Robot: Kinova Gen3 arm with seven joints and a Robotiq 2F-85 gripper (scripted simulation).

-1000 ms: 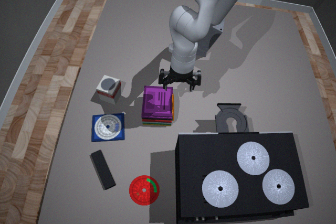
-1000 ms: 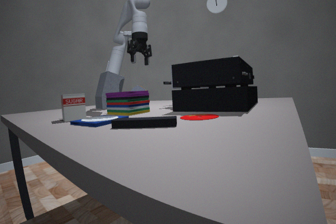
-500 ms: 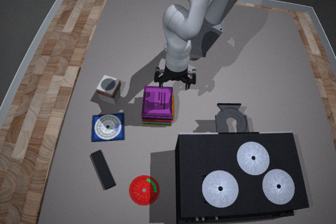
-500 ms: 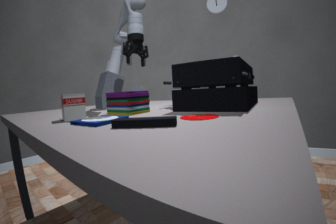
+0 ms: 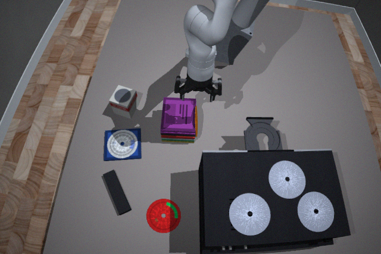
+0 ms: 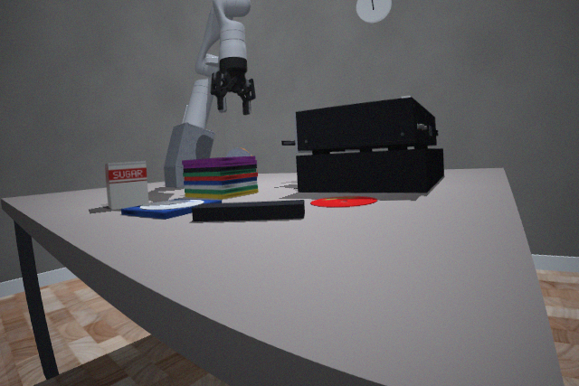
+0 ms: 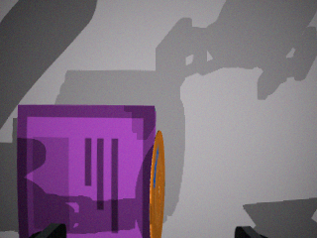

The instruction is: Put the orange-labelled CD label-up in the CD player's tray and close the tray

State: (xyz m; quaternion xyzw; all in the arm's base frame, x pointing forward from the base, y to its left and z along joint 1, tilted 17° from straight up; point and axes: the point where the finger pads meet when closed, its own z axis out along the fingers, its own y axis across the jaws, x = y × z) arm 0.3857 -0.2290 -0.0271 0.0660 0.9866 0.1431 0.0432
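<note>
The purple case lies 2 cm behind my hand, 6 cm to the right of it and 13 cm below it. The rest, counted from my hand: black box: 34 cm ahead, 21 cm to the left, 17 cm below; then sugar box: 11 cm behind, 27 cm to the right, 17 cm below; then orange-labelled CD: 1 cm to the left, 16 cm below.
</note>
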